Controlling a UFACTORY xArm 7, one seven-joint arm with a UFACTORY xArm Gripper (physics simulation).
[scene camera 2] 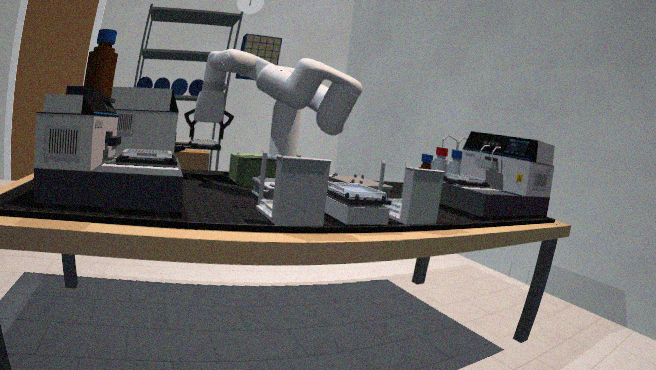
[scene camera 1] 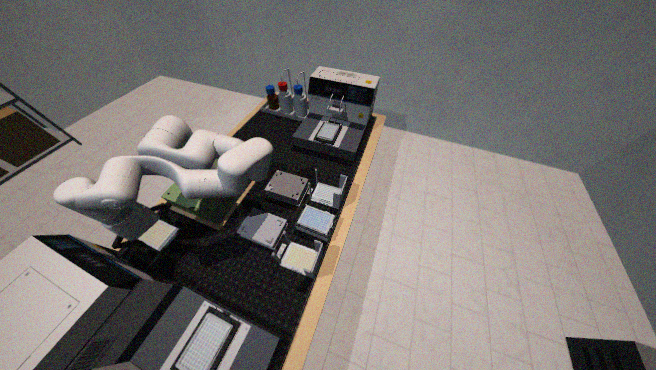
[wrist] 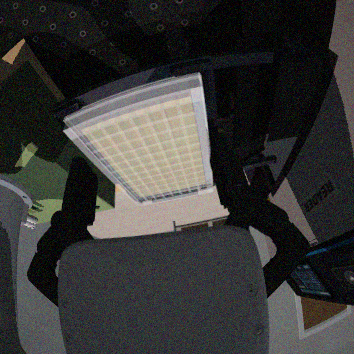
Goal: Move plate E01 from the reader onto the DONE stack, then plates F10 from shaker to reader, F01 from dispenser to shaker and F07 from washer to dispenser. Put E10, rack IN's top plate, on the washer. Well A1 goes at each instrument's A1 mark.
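Where they show: gripper, fingertip midpoint: (scene camera 2: 205, 140) (scene camera 1: 158, 233) (wrist: 147, 156); arm's base at its link origin: (wrist: 1, 190).
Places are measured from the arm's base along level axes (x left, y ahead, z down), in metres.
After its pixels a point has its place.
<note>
A cream well plate (scene camera 1: 158, 234) {z -0.044, x -0.286, y 0.017 m} (scene camera 2: 204, 144) {z -0.034, x -0.294, y 0.059 m} (wrist: 147, 140) {z -0.041, x -0.288, y 0.024 m} lies on the tray in front of the reader (wrist: 317, 189) {z -0.092, x -0.393, y -0.006 m}. My gripper (wrist: 147, 156) {z -0.044, x -0.283, y 0.012 m} (scene camera 2: 208, 133) {z -0.044, x -0.283, y 0.012 m} is open just over this plate, with one dark finger on each long side and nothing between them. In scene camera 1 the arm hides the fingers. The washer (scene camera 1: 343, 89) {z -0.166, x 0.631, y 0.441 m} (scene camera 2: 505, 158) {z -0.110, x 0.602, y 0.479 m} at the far end holds a plate (scene camera 1: 328, 131) {z -0.027, x 0.445, y 0.417 m}. The dispenser at the near end holds a plate (scene camera 1: 204, 343) {z -0.022, x -0.491, y 0.355 m} (scene camera 2: 145, 154) {z -0.026, x -0.500, y 0.401 m}. A blue-tinted plate (scene camera 1: 315, 219) {z 0.008, x -0.040, y 0.515 m} (scene camera 2: 355, 189) {z 0.008, x -0.055, y 0.544 m} sits on a stand by the table's edge.
Two upright racks stand by the table's edge, one with a white plate (scene camera 1: 326, 193) {z 0.045, x 0.112, y 0.512 m} and one with a cream plate (scene camera 1: 299, 258) {z 0.060, x -0.188, y 0.500 m}. Two grey blocks (scene camera 1: 287, 186) {z 0.017, x 0.077, y 0.338 m} (scene camera 1: 263, 227) {z 0.037, x -0.125, y 0.321 m} stand mid-table. A green box (scene camera 1: 201, 208) {z 0.004, x -0.139, y 0.053 m} (scene camera 2: 247, 165) {z 0.019, x -0.155, y 0.106 m} is by the arm's base. Capped bottles (scene camera 1: 285, 97) {z -0.040, x 0.659, y 0.070 m} stand beside the washer.
</note>
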